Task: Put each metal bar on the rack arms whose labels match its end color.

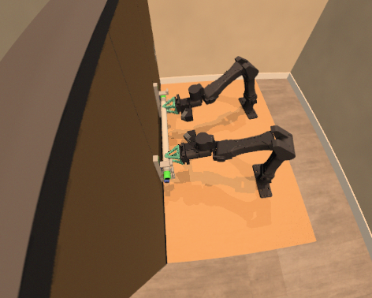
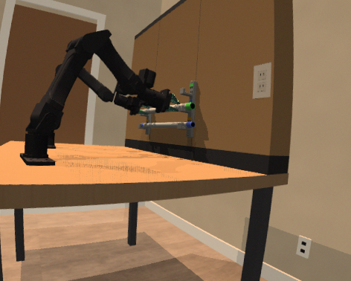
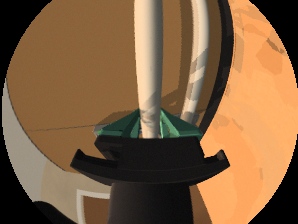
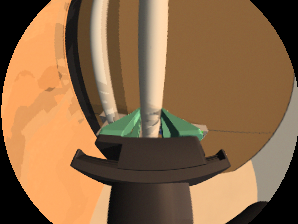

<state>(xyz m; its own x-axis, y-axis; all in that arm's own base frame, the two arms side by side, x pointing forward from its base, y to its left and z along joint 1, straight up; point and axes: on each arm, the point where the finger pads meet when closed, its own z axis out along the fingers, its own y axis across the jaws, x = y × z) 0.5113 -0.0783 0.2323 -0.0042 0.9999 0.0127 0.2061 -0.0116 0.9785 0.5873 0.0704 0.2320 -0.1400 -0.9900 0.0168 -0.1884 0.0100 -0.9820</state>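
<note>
My left gripper is now 20 mm short of the green-ended bar and 140 mm to the left of it. Round my left hand: wall socket: 120 mm ahead, 700 mm to the right, 70 mm above; brown wall panel: 130 mm ahead, 140 mm to the right, 190 mm above; blue-ended bar: 30 mm ahead, 150 mm to the right, 80 mm below.
The green-ended bar is 15 cm to the left of my right hand and 1 cm behind it. The rest, counted from my right hand: wall socket: 41 cm to the right, 9 cm ahead, 7 cm above; brown wall panel: 19 cm above, 15 cm to the left, 9 cm ahead; blue-ended bar: 14 cm to the left, 8 cm below.
</note>
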